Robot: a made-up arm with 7 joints.
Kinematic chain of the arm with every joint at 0, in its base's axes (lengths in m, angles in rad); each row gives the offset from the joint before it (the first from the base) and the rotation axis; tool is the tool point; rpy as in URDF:
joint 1: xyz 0 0 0.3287 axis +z
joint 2: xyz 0 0 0 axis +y
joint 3: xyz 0 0 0.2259 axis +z
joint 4: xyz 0.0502 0 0 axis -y
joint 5: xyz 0.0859 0 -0.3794 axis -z
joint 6: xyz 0 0 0 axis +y
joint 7: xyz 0.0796 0 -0.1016 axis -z
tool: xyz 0 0 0 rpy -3.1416 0 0
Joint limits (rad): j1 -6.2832..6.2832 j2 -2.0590..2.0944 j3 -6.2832..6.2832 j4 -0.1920..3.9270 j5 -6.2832..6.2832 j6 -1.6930..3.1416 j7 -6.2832..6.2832
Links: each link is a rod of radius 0.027 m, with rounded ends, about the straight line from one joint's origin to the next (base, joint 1, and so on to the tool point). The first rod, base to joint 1, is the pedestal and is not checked.
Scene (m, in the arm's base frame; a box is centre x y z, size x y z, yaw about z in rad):
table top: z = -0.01
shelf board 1: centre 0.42 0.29 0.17 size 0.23 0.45 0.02 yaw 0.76
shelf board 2: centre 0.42 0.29 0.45 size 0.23 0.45 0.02 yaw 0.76
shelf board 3: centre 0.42 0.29 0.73 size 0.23 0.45 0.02 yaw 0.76
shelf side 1: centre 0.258 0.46 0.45 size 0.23 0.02 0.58 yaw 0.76
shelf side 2: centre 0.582 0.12 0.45 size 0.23 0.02 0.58 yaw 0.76
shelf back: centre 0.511 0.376 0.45 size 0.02 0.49 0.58 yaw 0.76
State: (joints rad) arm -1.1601 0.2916 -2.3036 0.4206 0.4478 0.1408 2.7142
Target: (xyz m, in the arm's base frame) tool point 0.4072 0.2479 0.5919
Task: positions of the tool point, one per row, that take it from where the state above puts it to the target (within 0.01 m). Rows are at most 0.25 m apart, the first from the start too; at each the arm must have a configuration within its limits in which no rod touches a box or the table.
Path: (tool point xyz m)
1: -0.2263 0.3457 0.3546
2: -0.0211 0.3868 0.4608
3: 0.1656 0.2958 0.5459
4: 0.2690 0.1166 0.5919
5: 0.3149 0.1552 0.6045
6: 0.3623 0.1992 0.6046
7: 0.4072 0.2479 0.5919

